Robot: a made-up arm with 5 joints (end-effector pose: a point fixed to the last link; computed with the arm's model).
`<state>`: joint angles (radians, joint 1 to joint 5).
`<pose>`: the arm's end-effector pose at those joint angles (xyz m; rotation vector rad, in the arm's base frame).
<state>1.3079 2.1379 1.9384 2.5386 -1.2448</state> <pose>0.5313 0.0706 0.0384 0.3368 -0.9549 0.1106</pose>
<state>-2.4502 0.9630 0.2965 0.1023 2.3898</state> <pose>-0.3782 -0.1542 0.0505 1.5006 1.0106 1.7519</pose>
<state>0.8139 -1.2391 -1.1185 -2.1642 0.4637</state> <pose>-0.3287 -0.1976 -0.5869 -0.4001 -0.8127 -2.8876</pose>
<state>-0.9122 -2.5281 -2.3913 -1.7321 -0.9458</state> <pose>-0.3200 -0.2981 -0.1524 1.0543 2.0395 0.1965</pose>
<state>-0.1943 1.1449 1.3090 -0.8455 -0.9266</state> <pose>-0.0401 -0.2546 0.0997 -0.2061 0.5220 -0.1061</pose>
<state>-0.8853 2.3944 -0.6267 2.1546 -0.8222</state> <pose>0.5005 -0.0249 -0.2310 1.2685 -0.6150 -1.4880</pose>
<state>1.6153 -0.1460 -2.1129 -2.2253 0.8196</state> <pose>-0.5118 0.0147 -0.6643 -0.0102 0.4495 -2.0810</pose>
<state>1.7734 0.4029 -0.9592 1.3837 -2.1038</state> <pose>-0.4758 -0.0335 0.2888 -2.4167 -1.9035 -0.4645</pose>
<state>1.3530 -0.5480 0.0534 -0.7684 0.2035</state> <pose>-0.4281 -0.1069 0.2592 -1.0477 1.3244 -0.9912</pose>
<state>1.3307 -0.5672 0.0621 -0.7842 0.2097</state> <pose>-0.4283 -0.0955 0.2574 -1.0617 1.3115 -1.0273</pose>
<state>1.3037 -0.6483 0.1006 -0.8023 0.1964</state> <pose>-0.4205 -0.0538 0.2586 -1.0982 1.2994 -1.1345</pose>
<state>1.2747 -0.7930 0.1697 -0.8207 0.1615</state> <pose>-0.4005 0.0189 0.2542 -1.1490 1.2839 -1.3178</pose>
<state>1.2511 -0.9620 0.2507 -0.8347 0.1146</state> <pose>-0.3692 0.0998 0.2356 -1.1927 1.2603 -1.5326</pose>
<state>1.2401 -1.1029 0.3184 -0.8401 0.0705</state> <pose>-0.3371 0.1605 0.2102 -1.2182 1.2331 -1.7113</pose>
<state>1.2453 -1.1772 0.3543 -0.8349 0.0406</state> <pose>-0.3182 0.1877 0.1945 -1.2293 1.2166 -1.7995</pose>
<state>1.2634 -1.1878 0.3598 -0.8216 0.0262</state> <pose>-0.3154 0.1883 0.1945 -1.2332 1.2183 -1.7998</pose>
